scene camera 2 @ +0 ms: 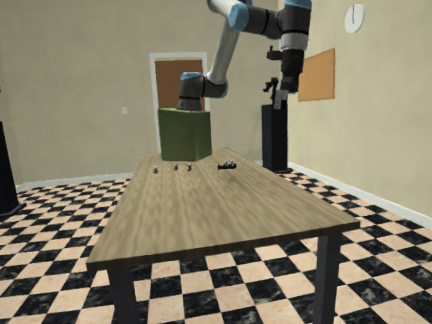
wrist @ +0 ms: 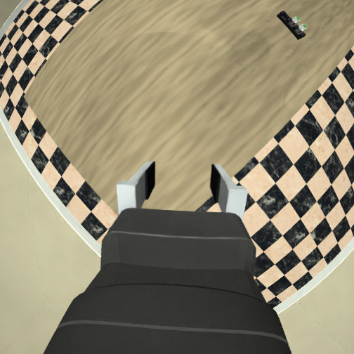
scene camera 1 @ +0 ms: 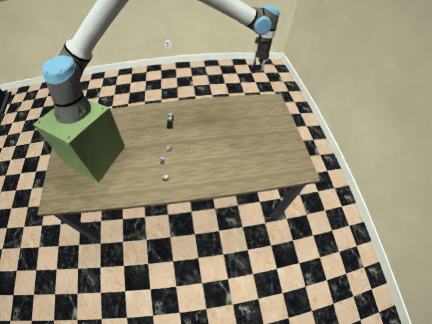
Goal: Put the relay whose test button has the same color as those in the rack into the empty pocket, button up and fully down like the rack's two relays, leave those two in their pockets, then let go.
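Frame: origin at the arm's base, x back, y up, z left, level; centimetres.
Seen in the pictures: gripper, fingertip midpoint: (scene camera 2: 280,109) (scene camera 1: 257,68); arm's base, origin of the base link: (scene camera 2: 188,110) (scene camera 1: 73,111).
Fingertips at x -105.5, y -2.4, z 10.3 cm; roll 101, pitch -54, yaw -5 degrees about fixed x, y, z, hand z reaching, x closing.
Offsets run from my fingertips to a thing's top centre. Level surfaces: height alone.
The black rack @(dx +55.7, dy -30.6, dz -0.9 cm) (scene camera 1: 170,125) (scene camera 2: 220,167) (wrist: 285,17) holds two relays with green buttons toward one end; its other end looks bare and black. Three small relays stand apart on the table: one with an orange button @(dx +60.5, dy -28.5, dz -22.4 cm) (scene camera 1: 168,148) (scene camera 2: 189,168), one with a blue button @(dx +65.7, dy -28.5, dz -29.6 cm) (scene camera 1: 162,160) (scene camera 2: 176,167) and one with a green button @(dx +66.0, dy -28.5, dz -41.3 cm) (scene camera 1: 165,178) (scene camera 2: 155,170), the farthest from the rack. Their exact poses are too small to tell. The loose relays do not show in the wrist view. My gripper (scene camera 1: 259,67) (scene camera 2: 280,106) (wrist: 182,174) is open and empty, high above and well away from the rack and relays.
The wooden table @(dy -32.9 cm) (scene camera 1: 240,145) (scene camera 2: 215,215) (wrist: 150,90) carries the rack and relays. The green base block (scene camera 1: 95,145) (scene camera 2: 185,135) under the arm stands at one end of the table. A dark pillar (scene camera 2: 274,140) stands behind the table in scene camera 2.
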